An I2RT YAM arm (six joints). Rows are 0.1 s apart.
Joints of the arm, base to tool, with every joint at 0 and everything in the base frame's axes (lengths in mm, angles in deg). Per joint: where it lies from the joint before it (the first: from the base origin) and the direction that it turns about. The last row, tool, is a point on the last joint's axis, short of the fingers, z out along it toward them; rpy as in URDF.
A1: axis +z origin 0 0 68
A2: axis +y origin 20 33.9 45.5
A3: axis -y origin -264 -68.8 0
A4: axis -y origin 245 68.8 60
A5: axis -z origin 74 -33.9 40.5
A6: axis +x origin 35.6 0 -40.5
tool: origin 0 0 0 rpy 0 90 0
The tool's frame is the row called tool.
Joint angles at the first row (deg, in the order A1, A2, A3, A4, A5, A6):
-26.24 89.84 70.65 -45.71 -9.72 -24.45
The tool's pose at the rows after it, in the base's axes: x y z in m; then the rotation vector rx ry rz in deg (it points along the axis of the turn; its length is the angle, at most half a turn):
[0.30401, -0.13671, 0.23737, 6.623, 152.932, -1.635]
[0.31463, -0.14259, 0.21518, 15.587, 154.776, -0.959]
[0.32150, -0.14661, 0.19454, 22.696, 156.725, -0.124]
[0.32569, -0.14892, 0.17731, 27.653, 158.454, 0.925]
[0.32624, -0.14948, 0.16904, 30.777, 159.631, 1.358]
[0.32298, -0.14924, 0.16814, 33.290, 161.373, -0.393]
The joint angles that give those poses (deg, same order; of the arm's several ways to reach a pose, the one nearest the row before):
-25.17 93.78 70.65 -41.36 -8.97 -18.17
-25.12 98.02 70.63 -39.20 -7.25 -12.12
-25.12 101.73 70.63 -38.09 -6.07 -7.53
-25.12 104.73 70.63 -37.54 -5.56 -4.43
-25.12 106.06 70.59 -37.82 -5.13 -2.55
-25.12 106.10 70.67 -39.68 -3.25 -1.39

